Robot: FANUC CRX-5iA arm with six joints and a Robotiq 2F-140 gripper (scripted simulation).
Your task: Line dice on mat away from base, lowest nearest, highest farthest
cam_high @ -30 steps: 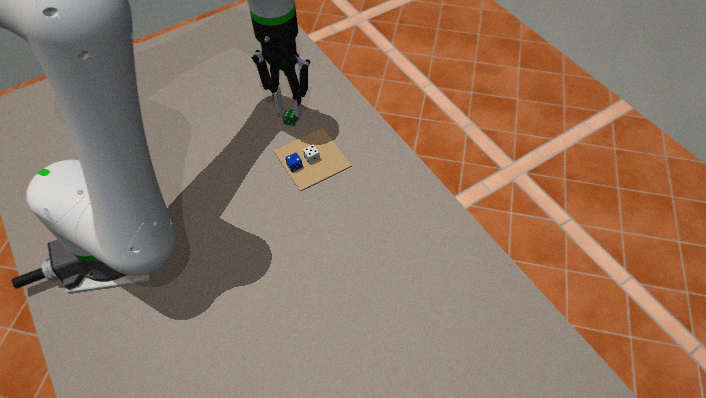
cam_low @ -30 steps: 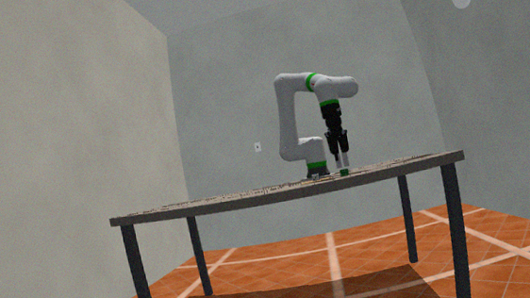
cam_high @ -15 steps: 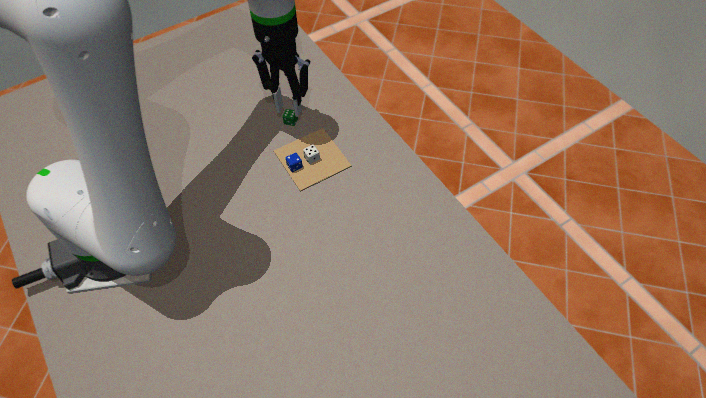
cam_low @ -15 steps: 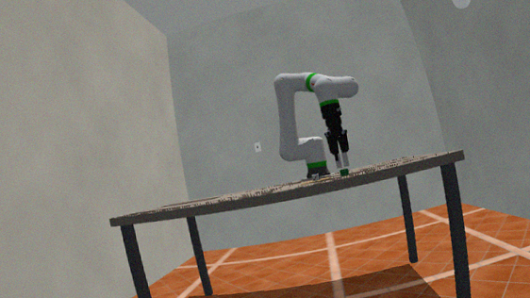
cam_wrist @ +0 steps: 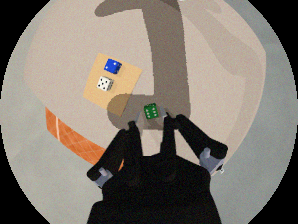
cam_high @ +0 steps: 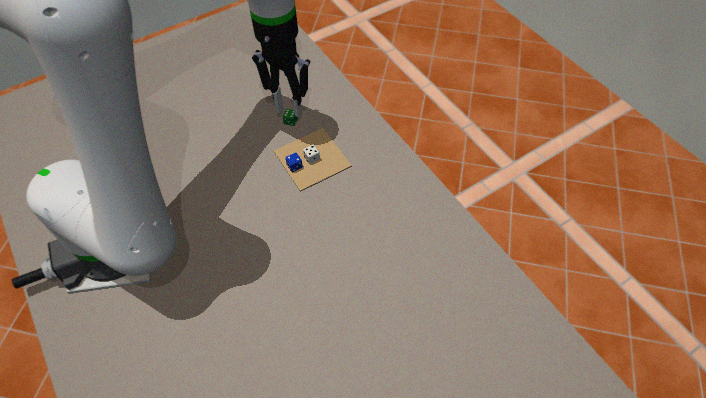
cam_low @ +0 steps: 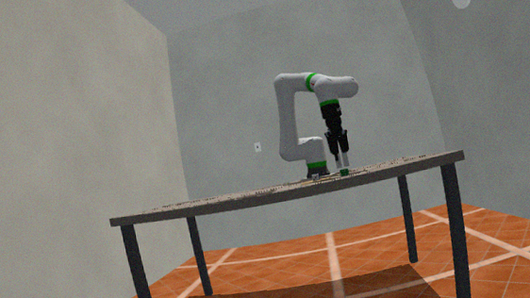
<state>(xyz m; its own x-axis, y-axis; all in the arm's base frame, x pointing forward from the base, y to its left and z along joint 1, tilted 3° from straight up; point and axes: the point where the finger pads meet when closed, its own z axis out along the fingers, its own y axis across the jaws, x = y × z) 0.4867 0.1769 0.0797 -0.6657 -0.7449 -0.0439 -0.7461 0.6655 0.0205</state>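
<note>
Now: the green die 6 cm below my hand. Also, from my hand: blue die 5 cm behind, 14 cm to the right, 5 cm below; tan mat 14 cm to the right, 7 cm below; white die 14 cm to the right, 5 cm below.
</note>
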